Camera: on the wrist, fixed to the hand. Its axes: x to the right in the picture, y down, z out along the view.
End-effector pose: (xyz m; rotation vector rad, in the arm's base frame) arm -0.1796 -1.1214 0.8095 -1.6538 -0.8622 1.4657
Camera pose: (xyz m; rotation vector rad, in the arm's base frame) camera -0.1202 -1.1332 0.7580 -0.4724 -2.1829 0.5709
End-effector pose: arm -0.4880 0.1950 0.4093 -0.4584 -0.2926 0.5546
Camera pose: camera -0.4706 0.2266 0.3384 -0.4668 -1.1312 -0.8569
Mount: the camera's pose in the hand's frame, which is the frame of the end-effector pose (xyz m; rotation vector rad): 0.0218 0.0510 -0.0570 -0.5072 -0.5067 -1.4370
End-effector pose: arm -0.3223 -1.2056 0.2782 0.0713 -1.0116 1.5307
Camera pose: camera -0.3424 -1.1473 0.2280 0.6880 -1.2483 -0.0816
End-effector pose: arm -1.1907 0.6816 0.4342 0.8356 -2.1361 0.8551
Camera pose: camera -1.2215 0.7476 0.4661 1.9539 -1.3446 -0.6525
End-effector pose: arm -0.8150 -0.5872 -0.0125 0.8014 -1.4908 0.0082
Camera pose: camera -0.7866 -0.5321 0.0373 1.3222 -0.9671 -1.6607
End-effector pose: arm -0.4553 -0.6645 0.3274 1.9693 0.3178 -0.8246
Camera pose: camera -0.3884 -0.6452 0.3659 0.7647 1.5150 -1.8129
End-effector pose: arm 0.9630 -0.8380 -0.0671 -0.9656 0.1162 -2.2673
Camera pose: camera 0.9413 -0.9004 -0.1114 1.4081 0.2147 1.8232
